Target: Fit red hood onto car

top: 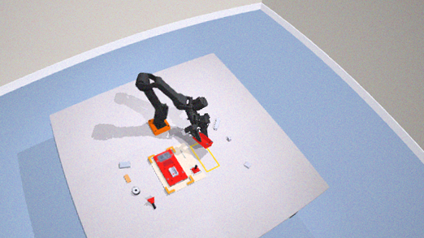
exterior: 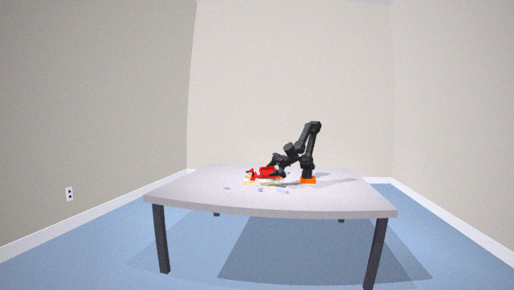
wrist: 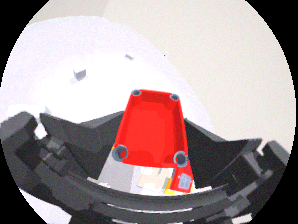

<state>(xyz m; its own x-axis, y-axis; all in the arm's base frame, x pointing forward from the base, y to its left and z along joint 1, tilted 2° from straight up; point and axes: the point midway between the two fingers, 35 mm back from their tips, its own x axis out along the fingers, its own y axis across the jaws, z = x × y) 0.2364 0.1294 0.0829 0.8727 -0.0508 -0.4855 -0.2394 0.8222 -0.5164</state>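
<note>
My gripper tip is now 10 mm to the left of the red hood, 10 mm past it and 10 mm above it. Round my gripper tip: cream jig board 210 mm to the right, 80 mm below, 30 mm ahead; then wheel 460 mm to the right, 80 mm below, 30 mm ahead; then black stem 110 mm to the right, 90 mm ahead, 50 mm below.
</note>
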